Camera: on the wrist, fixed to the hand. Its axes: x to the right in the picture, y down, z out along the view.
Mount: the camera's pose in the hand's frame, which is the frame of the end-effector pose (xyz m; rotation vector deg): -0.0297 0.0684 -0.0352 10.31 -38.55 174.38
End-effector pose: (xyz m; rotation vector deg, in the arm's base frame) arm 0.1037 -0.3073 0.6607 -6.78 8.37 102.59
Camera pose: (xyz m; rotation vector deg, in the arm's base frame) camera 0.0437 -0.3566 0.6331 -33.37 4.81 -78.12
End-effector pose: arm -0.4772 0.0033 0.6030 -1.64 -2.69 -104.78
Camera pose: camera -0.4033 0.0129 0.5677 -19.29 -20.50 73.29
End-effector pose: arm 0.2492 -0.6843 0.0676 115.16 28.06 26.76
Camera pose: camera 0.2159 -0.7043 0.1404 -44.20 144.90 -46.50
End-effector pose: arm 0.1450 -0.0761 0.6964 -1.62 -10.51 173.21
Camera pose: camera 0.1678 -0.1427 0.6535 -18.32 -6.20 -8.08
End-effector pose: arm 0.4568 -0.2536 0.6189 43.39 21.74 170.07
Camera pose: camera 0.4666 -0.3310 0.5923 -38.90 22.15 2.81
